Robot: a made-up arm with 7 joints.
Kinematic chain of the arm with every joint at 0, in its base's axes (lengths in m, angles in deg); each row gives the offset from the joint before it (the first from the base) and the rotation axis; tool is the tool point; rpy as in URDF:
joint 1: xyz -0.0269 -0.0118 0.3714 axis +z
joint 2: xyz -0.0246 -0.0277 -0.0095 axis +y
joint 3: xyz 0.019 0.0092 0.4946 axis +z
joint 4: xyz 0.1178 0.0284 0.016 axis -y
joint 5: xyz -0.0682 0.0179 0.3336 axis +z
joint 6: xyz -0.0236 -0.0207 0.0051 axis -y
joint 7: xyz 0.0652 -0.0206 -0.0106 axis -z
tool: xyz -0.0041 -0.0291 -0.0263 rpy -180 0 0
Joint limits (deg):
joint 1: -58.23..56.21
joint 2: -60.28..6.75
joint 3: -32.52..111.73
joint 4: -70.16..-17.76
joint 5: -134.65..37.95
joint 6: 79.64..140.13
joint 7: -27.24..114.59
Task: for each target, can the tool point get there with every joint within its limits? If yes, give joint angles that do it. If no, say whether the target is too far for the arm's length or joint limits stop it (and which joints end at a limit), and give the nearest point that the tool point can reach.
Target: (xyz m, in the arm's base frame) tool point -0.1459 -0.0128 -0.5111
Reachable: no: joint limits stop it (at a limit: joint 2, joint 3, joint 4, joint 5, joint 6, joint 7) | nearest point -0.9074 -0.0192 0.4728 | short by 1.244 m
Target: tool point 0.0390 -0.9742 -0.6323
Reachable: no: too far | nearest point -0.7840 -0.4615 0.4728 | short by 1.470 m
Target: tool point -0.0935 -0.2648 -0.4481
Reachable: no: joint limits stop it (at a limit: joint 1, joint 2, joint 3, joint 4, joint 5, joint 6, joint 7) | nearest point -0.7840 -0.4615 0.4728 | short by 1.168 m
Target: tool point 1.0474 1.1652 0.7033
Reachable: no: too far | nearest point 0.3632 0.4094 0.9666 | short by 1.053 m
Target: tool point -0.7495 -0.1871 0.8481
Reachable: yes | joints 46.73 -50.82 84.67 -63.82 -106.36 112.66 95.86
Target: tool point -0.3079 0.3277 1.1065
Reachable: yes | joints 10.74 -15.31 89.72 -59.22 -22.59 95.35 85.21
